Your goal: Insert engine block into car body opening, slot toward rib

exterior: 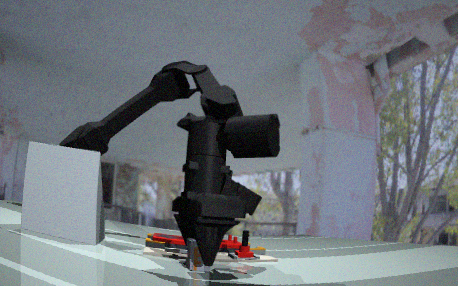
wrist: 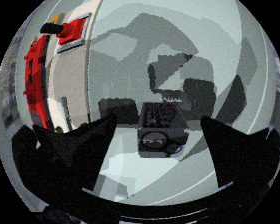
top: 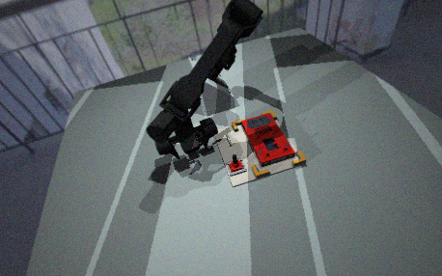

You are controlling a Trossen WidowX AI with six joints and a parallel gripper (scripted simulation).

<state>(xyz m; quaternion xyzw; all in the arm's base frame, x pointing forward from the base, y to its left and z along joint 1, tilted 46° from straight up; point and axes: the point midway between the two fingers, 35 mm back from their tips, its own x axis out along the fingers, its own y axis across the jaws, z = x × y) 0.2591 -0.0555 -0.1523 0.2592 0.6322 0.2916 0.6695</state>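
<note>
The black post is 110 mm to the left of my gripper tip, 110 mm ahead of it and 20 mm above it. From my gripper tip the other things lie so: engine block 10 mm to the left, 10 mm behind, 10 mm above; light baseplate 210 mm to the left, 50 mm ahead.
</note>
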